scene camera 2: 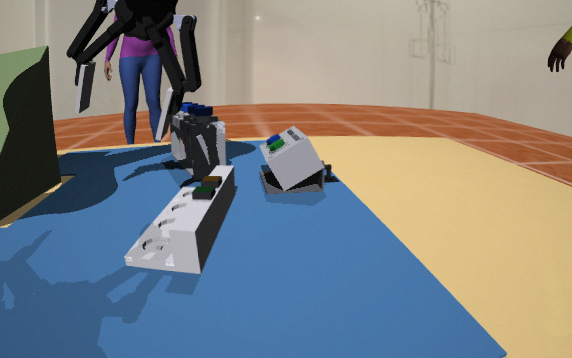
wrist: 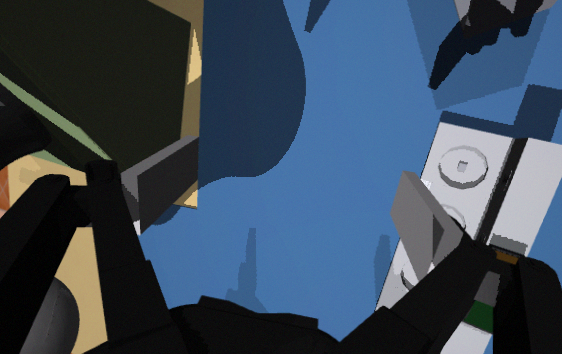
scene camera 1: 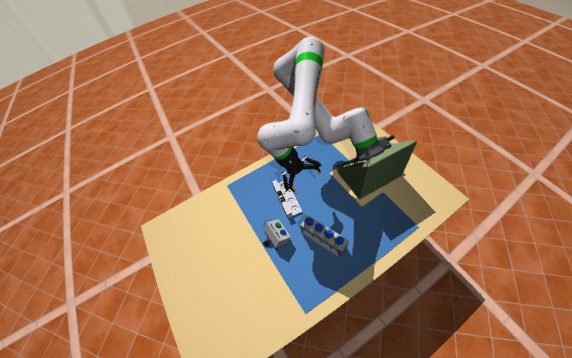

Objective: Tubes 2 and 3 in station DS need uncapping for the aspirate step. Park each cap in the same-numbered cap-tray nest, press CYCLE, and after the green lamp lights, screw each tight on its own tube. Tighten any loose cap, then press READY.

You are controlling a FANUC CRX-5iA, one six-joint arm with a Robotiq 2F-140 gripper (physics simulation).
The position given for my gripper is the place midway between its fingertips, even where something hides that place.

In view: my gripper (scene camera 2: pixel 119 122) and a mat (scene camera 2: pixel 314 267).
My gripper is seen too in the wrist view (wrist: pixel 294 175). The mat is seen too in the wrist view (wrist: pixel 306 123) and in scene camera 1 (scene camera 1: pixel 312 273).
